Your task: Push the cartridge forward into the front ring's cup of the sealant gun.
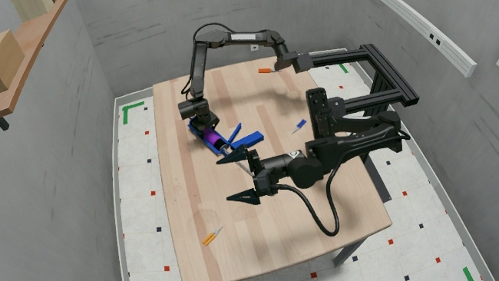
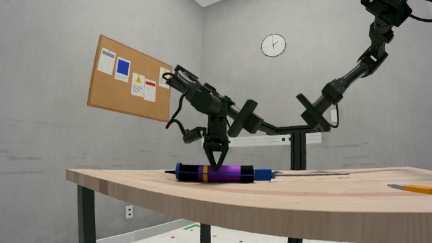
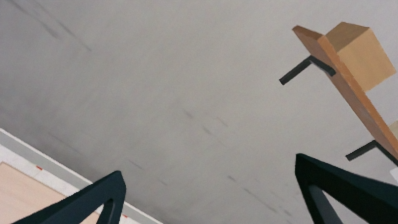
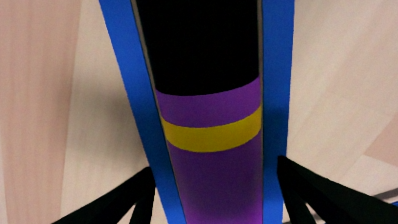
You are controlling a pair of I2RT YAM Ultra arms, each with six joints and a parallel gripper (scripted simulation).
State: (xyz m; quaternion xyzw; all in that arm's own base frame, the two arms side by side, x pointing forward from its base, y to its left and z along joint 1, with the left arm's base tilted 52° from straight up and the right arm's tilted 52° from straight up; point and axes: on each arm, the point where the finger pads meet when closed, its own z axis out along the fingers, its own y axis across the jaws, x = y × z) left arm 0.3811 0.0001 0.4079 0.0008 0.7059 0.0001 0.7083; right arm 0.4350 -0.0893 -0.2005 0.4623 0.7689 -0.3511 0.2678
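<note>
The purple cartridge is 20 mm to the right of my right hand, 20 mm below it and 10 mm ahead of it. Round my right hand: blue-handled tool (410 mm behind, 80 mm to the left, 40 mm below); then plunger rod (240 mm to the left, 120 mm behind, 20 mm below); then blue sealant gun (120 mm to the left, 100 mm behind, 20 mm below).
</note>
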